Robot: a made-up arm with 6 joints. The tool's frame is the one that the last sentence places. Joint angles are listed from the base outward.
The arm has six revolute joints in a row. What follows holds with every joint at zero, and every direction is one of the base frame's. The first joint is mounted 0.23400 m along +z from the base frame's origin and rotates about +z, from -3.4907 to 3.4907 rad. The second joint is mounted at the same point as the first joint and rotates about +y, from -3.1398 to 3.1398 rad. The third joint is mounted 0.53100 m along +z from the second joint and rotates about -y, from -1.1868 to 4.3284 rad. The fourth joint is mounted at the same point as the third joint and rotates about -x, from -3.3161 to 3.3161 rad. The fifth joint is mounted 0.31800 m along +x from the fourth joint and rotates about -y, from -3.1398 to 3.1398 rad. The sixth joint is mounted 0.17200 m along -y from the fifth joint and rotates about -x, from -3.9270 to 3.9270 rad. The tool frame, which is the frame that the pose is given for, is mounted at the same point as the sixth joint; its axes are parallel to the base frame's.
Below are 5 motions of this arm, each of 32 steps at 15 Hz.
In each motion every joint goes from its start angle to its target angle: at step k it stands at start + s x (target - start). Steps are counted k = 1, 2, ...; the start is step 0. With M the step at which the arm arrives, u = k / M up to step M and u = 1 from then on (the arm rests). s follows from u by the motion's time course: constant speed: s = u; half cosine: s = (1 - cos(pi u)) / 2; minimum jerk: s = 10 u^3 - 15 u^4 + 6 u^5.
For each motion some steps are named. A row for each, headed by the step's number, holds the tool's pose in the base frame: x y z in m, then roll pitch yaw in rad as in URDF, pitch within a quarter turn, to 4 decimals.
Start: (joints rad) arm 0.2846 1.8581 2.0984 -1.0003 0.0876 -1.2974
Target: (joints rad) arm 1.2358 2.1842 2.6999 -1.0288 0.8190 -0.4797
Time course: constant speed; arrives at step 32
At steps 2, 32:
2: 0.8319 0.1997 0.0140 2.2826 -0.3275 0.2255
32: 0.3414 0.7108 -0.0430 2.1225 -0.7270 0.2431

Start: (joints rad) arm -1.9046 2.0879 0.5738 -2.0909 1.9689 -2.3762
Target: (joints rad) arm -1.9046 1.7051 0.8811 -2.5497 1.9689 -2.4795
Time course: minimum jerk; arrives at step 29
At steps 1, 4, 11, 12, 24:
1: -0.0276 -0.3405 -0.3544 2.4292 -0.3693 2.2677
4: -0.0287 -0.3481 -0.3525 2.4441 -0.3613 2.2536
11: -0.0438 -0.4438 -0.3193 2.6108 -0.2390 2.0934
12: -0.0473 -0.4653 -0.3092 2.6431 -0.2063 2.0614
24: -0.0833 -0.6704 -0.1490 2.8717 0.2083 1.8069

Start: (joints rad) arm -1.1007 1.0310 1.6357 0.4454 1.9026 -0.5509
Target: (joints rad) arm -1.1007 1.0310 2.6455 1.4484 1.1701 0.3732
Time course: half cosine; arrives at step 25
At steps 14, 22, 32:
14: 0.1177 -0.4236 0.8570 -2.8117 -0.2799 0.9369
22: 0.1041 -0.2645 0.8235 2.7921 -0.3737 0.6309
32: 0.1041 -0.2512 0.8172 2.7214 -0.3950 0.6107

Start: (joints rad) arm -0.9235 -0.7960 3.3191 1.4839 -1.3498 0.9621
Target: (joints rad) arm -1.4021 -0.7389 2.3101 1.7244 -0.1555 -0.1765
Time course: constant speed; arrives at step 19
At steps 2, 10, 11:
2: -0.2640 0.3696 0.2546 1.5697 0.2219 -2.8201
10: -0.2212 0.5476 0.3318 1.4617 0.3310 2.7383
11: -0.2105 0.5673 0.3459 1.4523 0.3109 2.6378

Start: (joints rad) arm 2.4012 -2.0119 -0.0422 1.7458 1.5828 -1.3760
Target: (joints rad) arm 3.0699 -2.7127 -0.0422 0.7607 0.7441 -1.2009
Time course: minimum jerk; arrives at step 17
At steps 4, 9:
4: 0.5810 -0.4903 0.1865 -2.2424 -0.0948 -2.3028
9: 0.6724 -0.1932 -0.0472 -2.5868 -0.0776 -1.3666

